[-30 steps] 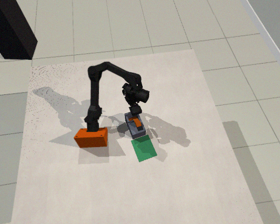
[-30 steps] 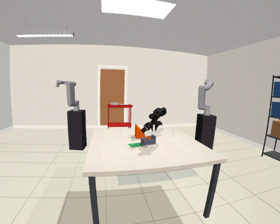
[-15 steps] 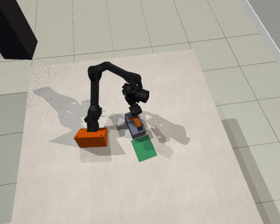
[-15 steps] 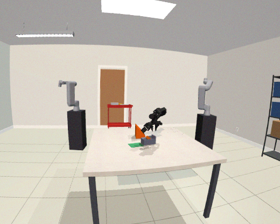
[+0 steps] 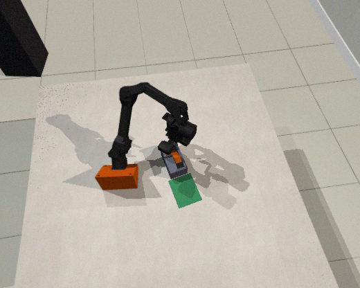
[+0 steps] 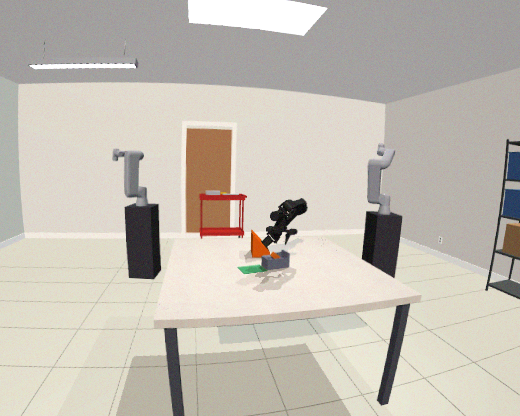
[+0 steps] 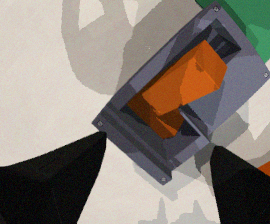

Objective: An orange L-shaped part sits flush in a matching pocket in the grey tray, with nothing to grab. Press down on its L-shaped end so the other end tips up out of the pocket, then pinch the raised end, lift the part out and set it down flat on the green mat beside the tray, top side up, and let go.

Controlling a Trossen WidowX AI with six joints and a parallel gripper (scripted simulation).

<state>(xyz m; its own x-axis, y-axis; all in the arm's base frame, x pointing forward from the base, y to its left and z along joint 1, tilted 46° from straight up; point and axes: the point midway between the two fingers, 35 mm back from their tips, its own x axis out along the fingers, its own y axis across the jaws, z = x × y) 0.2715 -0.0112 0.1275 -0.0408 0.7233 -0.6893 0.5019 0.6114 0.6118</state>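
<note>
My gripper tip is now 10 cm above the orange L-shaped part, 1 cm to the left of it and 1 cm past it. From my gripper tip the other things lie so: green mat (17 cm to the right, 16 cm below, 5 cm ahead).
</note>
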